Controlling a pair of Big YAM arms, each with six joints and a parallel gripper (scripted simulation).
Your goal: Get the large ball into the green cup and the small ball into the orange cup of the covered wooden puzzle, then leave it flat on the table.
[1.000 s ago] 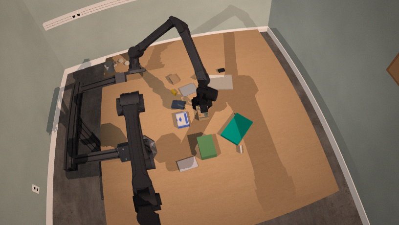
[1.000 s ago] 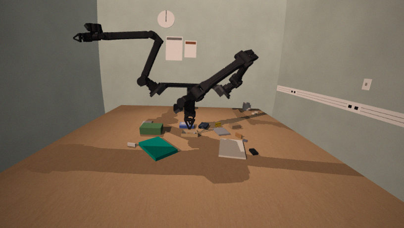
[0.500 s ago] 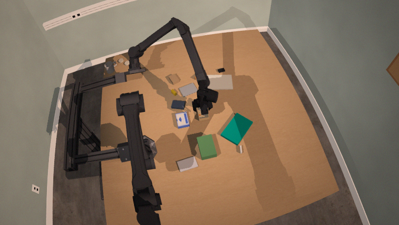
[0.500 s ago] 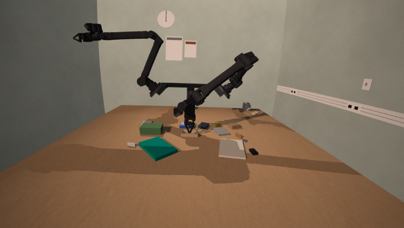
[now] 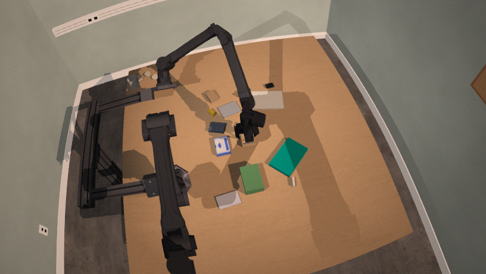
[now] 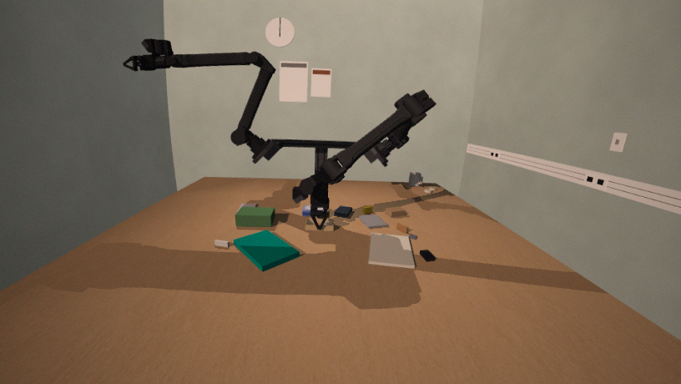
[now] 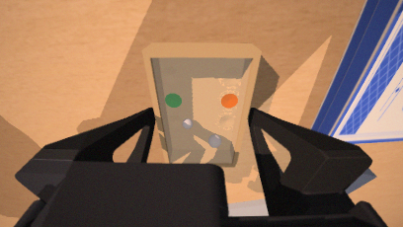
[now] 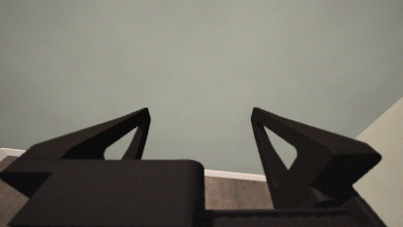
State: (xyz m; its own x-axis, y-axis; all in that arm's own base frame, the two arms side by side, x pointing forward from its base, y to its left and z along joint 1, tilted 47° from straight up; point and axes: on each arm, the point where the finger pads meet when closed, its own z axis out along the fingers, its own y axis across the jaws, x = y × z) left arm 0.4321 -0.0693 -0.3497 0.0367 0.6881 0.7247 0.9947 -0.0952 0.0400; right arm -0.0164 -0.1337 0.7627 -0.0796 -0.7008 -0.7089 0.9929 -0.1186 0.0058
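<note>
My left hand is 1 cm above the covered wooden puzzle. The rest, counted from my left hand: grey pad (23 cm to the left, 5 cm behind, 1 cm below); then blue-and-white box (15 cm behind, 2 cm to the right); then navy block (15 cm behind, 11 cm to the left, 1 cm below).
</note>
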